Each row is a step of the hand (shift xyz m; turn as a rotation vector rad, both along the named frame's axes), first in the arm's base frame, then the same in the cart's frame.
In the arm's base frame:
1: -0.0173 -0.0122 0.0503 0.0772 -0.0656 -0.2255
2: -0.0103 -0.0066 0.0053 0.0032 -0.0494 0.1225
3: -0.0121 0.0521 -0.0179 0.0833 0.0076 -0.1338
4: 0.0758 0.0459 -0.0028 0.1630 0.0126 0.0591
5: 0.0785 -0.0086 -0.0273 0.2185 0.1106 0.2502
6: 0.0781 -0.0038 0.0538 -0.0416 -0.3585 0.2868
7: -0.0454 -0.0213 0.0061 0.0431 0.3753 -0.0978
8: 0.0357 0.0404 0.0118 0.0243 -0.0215 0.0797
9: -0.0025 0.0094 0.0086 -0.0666 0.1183 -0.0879
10: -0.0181 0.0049 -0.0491 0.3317 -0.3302 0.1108
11: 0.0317 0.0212 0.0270 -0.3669 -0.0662 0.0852
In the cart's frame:
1: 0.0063 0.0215 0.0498 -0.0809 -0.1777 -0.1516
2: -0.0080 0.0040 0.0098 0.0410 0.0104 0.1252
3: 0.0048 0.0362 -0.0429 0.0006 -0.0977 -0.1239
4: 0.0758 -0.0180 -0.0423 0.1575 -0.0726 0.0115
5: 0.0421 -0.0658 -0.0297 0.3358 0.0300 0.0943
6: 0.0837 -0.0319 0.0314 -0.0468 -0.1091 0.4454
7: -0.0406 0.0166 0.0251 0.1480 0.1902 -0.3069
8: 0.0503 0.0091 -0.0207 0.0481 -0.0001 0.0714
9: 0.0064 0.0112 0.0016 -0.0419 0.0894 -0.1281
10: -0.0356 -0.0036 -0.0385 0.1610 -0.3923 0.2270
11: 0.0464 0.0044 0.0033 -0.2640 0.2196 0.1684

